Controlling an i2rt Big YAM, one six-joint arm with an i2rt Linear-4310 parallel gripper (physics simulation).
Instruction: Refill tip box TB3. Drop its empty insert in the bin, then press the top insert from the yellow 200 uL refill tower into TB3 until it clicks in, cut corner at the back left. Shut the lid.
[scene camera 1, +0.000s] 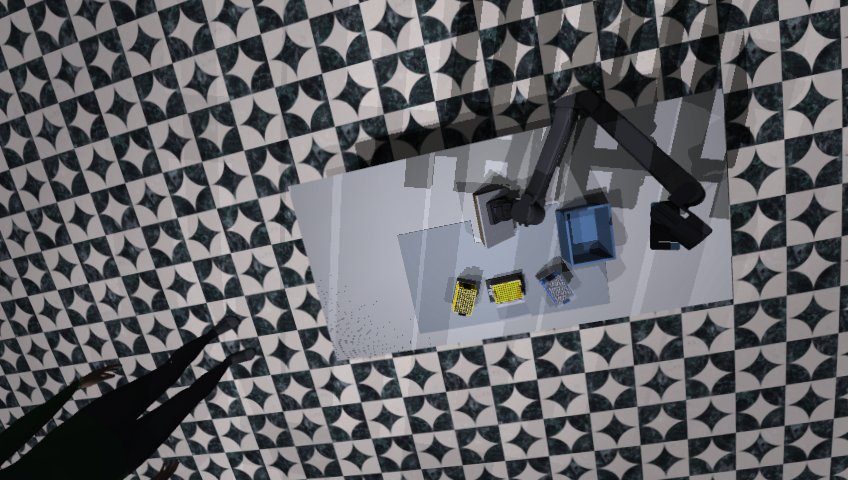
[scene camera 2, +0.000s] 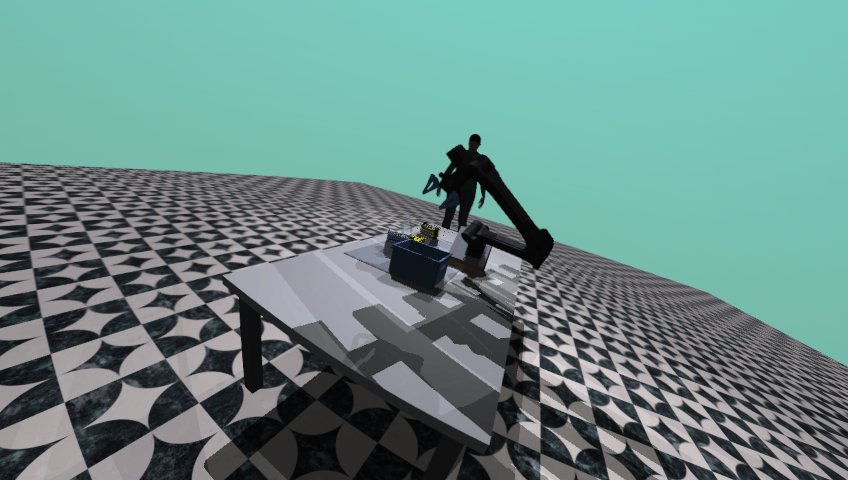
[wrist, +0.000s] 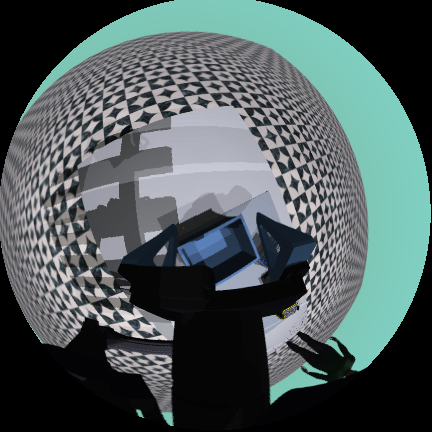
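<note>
The blue bin (scene camera 1: 602, 223) (scene camera 2: 416, 265) (wrist: 210, 245) stands open on the table; I see no insert in it. A yellow-topped tip rack (scene camera 1: 507, 291) (scene camera 2: 416, 238) with clear edges sits mid-mat. A yellow tip stack (scene camera 1: 464, 298) (scene camera 2: 429, 230) (wrist: 290, 311) stands to its left and looks taller. A blue-edged grey tip rack (scene camera 1: 557, 287) (scene camera 2: 397, 234) stands right of the middle rack. No labels are readable, so I cannot tell which is TB3. My gripper (scene camera 2: 434, 199) (wrist: 214, 222) is open and empty, high above the table to the bin's right, its blue fingers wide apart.
A grey-blue mat (scene camera 1: 437, 255) lies under the racks. The arm's base block (scene camera 1: 496, 228) stands behind the mat, left of the bin. The arm's links (scene camera 1: 639, 139) (scene camera 2: 511, 205) arch over the table's back edge. A person (scene camera 1: 142, 392) (scene camera 2: 474, 160) stands beyond the table.
</note>
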